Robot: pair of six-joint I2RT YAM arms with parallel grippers.
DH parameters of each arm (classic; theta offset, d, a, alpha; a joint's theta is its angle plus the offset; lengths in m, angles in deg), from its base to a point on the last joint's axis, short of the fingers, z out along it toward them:
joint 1: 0 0.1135 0.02 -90
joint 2: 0 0 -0.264 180
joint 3: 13.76 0 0.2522 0
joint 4: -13.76 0 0.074 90
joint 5: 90 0 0 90
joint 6: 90 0.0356 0 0
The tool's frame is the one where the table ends.
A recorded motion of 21 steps. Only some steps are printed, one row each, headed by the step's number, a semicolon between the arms.
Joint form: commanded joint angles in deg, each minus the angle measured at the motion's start. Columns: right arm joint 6, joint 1, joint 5, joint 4, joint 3, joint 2; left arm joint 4, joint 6, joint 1, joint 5, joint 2, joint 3.
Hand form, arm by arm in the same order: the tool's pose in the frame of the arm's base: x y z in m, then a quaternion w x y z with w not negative. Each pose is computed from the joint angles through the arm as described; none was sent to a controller.
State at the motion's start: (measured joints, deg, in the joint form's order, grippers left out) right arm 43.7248 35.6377 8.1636 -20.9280 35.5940 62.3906; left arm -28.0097 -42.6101 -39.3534 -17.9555 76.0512 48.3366
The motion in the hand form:
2: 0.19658 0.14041 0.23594 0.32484 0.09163 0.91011 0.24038; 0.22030 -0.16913 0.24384 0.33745 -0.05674 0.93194 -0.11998
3: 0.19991 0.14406 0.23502 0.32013 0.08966 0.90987 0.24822; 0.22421 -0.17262 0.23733 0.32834 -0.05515 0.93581 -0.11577
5: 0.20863 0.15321 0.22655 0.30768 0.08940 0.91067 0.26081; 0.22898 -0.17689 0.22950 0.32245 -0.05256 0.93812 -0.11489
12: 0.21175 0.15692 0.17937 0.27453 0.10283 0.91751 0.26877; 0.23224 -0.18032 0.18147 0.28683 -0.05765 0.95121 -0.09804
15: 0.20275 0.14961 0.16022 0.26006 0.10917 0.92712 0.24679; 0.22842 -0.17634 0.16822 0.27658 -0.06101 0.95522 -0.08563
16: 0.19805 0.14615 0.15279 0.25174 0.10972 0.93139 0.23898; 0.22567 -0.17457 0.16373 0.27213 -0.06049 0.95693 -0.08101
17: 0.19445 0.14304 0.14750 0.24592 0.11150 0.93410 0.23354; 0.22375 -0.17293 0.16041 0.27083 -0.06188 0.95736 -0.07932
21: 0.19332 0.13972 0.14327 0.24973 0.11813 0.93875 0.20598; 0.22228 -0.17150 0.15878 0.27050 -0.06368 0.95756 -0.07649
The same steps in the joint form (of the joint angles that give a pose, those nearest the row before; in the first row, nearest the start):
2: 2.15 0.48 -4.20 2.46 6.40 3.60; 1.19 1.74 -0.11 2.57 0.84 4.92
3: 2.41 0.57 -5.17 3.43 6.85 4.83; 1.55 1.65 -0.11 2.92 2.68 5.18
5: 3.38 0.84 -6.84 6.59 7.21 8.51; 2.95 1.74 -0.11 3.36 4.71 5.19
12: 5.93 0.75 -9.31 16.78 0.80 14.69; 9.10 0.25 -0.11 4.33 10.78 0.27
15: 6.20 0.75 -8.43 17.59 -2.89 14.95; 10.07 -0.19 -0.02 3.98 11.49 -1.93
16: 6.20 0.75 -8.43 17.68 -4.46 14.87; 10.25 -0.28 -0.11 3.89 11.49 -2.89
17: 6.28 0.66 -8.43 17.76 -5.70 14.69; 10.78 -0.46 -0.11 3.81 11.40 -3.77
21: 6.02 0.57 -5.80 16.45 -5.98 15.04; 10.87 -0.63 -0.11 3.54 11.22 -4.30

